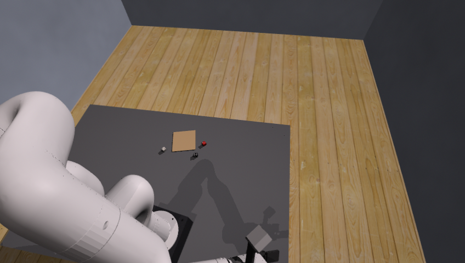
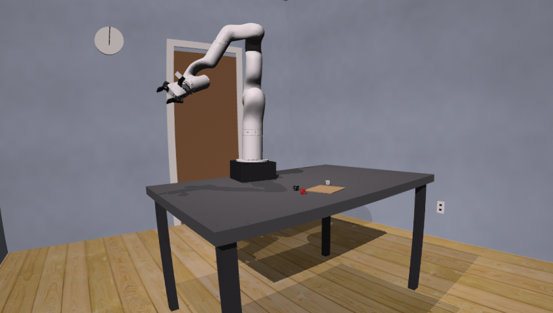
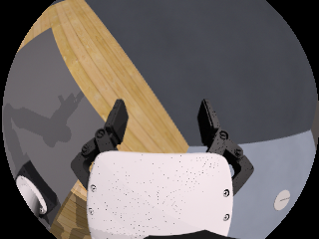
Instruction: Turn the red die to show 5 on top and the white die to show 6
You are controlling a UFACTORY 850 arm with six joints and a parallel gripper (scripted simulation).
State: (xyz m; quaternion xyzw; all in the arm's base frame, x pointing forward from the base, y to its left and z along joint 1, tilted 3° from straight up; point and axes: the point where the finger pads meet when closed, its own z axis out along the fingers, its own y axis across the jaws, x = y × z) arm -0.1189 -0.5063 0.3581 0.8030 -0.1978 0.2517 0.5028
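Now: the red die 640 mm ahead of my hand, 470 mm below it and 360 mm to the left of it. Round my hand: tan mat: 660 mm ahead, 490 mm to the left, 480 mm below; white die: 590 mm to the left, 590 mm ahead, 470 mm below; black die: 560 mm ahead, 470 mm below, 400 mm to the left.
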